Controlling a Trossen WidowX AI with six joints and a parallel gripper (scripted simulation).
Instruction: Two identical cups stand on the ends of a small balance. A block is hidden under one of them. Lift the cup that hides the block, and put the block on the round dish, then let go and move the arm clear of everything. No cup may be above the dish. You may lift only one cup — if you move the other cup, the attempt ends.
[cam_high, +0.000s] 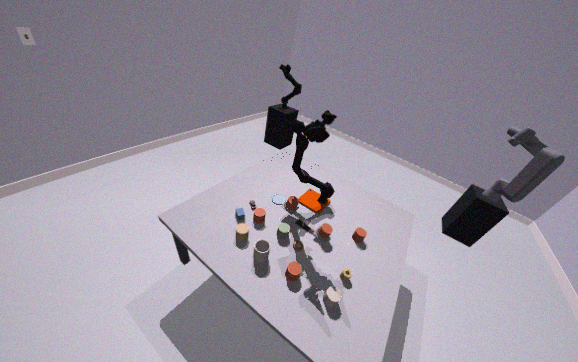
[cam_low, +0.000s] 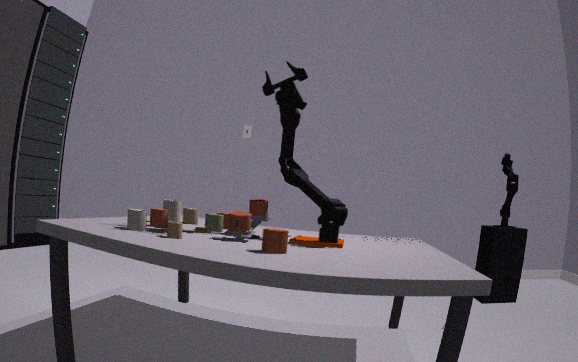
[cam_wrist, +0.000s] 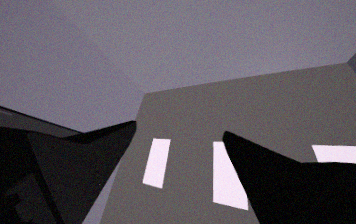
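My gripper tip is 620 mm above the grey block, 180 mm to the right of it and 30 mm short of it. Round my gripper tip: balance: 640 mm below, 50 mm to the left, 30 mm ahead; pale round dish: 660 mm below, 210 mm to the right, 50 mm behind; balance beam: 620 mm below, 50 mm to the left, 30 mm ahead.
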